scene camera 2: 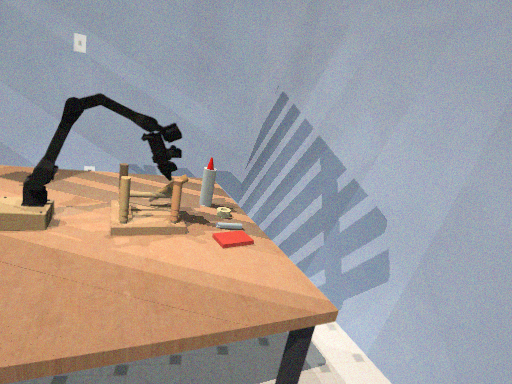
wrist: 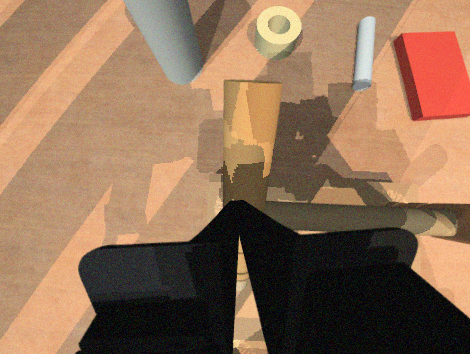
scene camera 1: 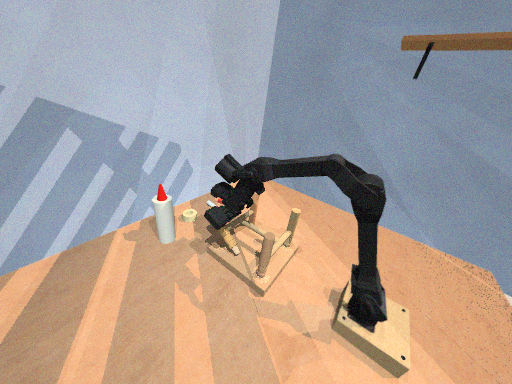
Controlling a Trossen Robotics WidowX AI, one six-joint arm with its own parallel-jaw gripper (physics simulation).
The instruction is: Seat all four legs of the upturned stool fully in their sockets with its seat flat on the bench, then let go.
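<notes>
The upturned stool's seat lies flat on the bench. Three legs stand upright on it: a near one, a right one and a far one in scene camera 1. The fourth leg leans outward, its free end raised; its pale-tipped lower end is near the seat's left part. Whether that tip is in a socket cannot be told. My gripper is shut and empty, its fingertips together beside the leaning leg, covering part of it in the wrist view.
A white bottle with a red tip stands left of the stool. A pale ring, a light-blue rod and a red block lie beyond it.
</notes>
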